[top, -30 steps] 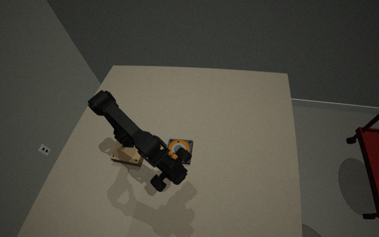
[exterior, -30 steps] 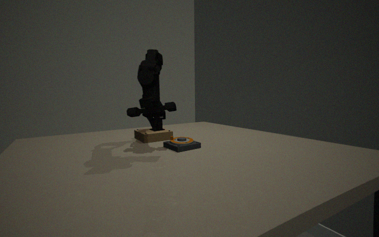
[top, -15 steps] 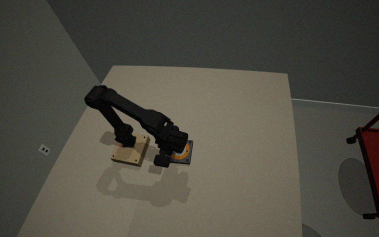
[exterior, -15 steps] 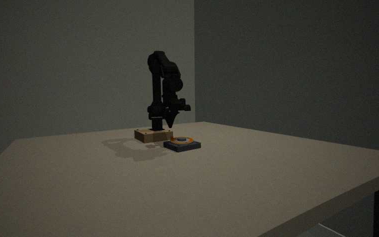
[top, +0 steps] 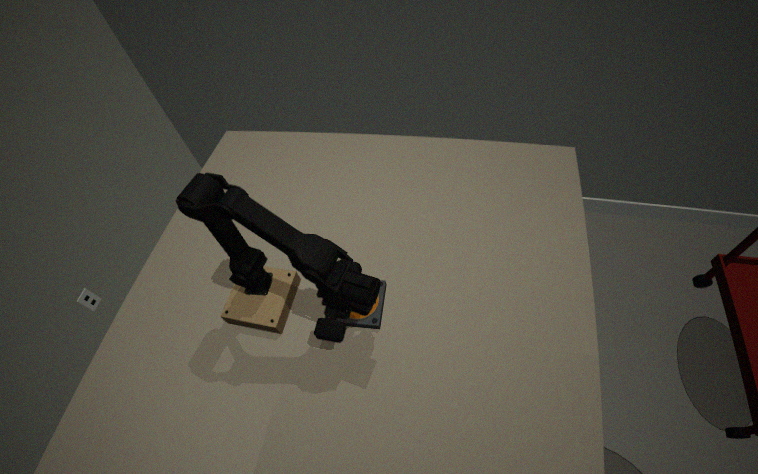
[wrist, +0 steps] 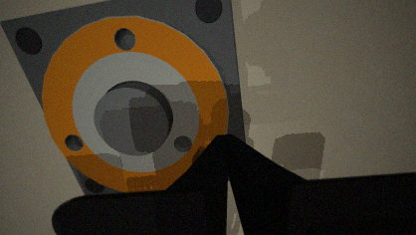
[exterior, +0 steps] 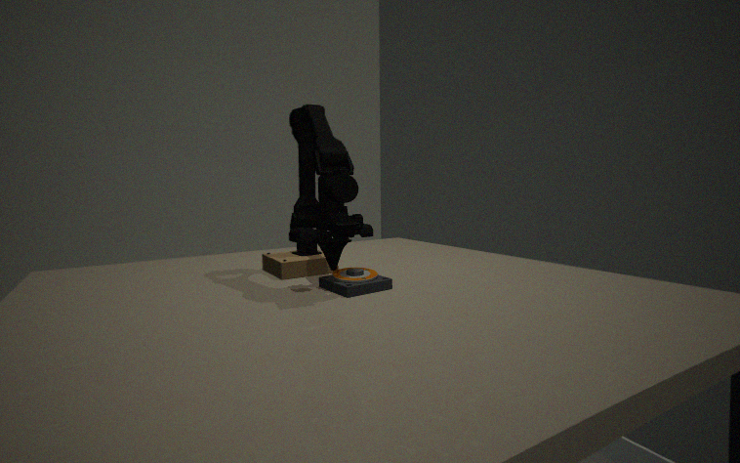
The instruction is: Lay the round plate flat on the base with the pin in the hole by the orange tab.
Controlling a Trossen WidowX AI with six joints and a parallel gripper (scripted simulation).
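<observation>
Now: the base 20 mm ahead of my gripper tip, 50 mm to the left of it and 20 mm below it.
</observation>
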